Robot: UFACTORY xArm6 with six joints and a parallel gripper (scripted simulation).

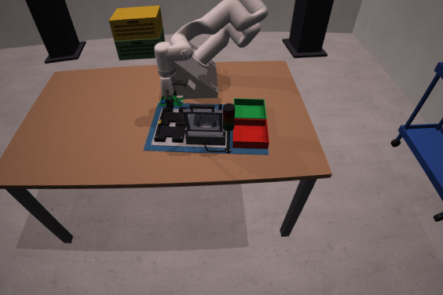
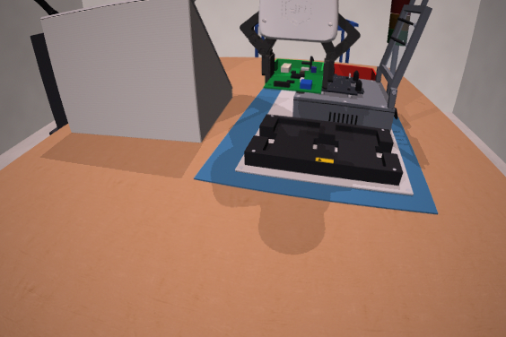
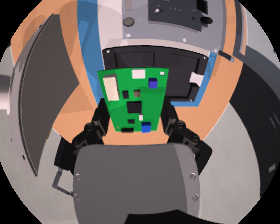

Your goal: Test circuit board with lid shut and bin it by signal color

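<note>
Right now my hand is 160 mm to the right of the plate, 100 mm short of it and 50 mm above it. Round my hand: latch hook: 220 mm to the left, 40 mm ahead, 30 mm below; then green circuit board: right at my hand; then tester lid: 210 mm ahead, 130 mm to the left, 60 mm above.
</note>
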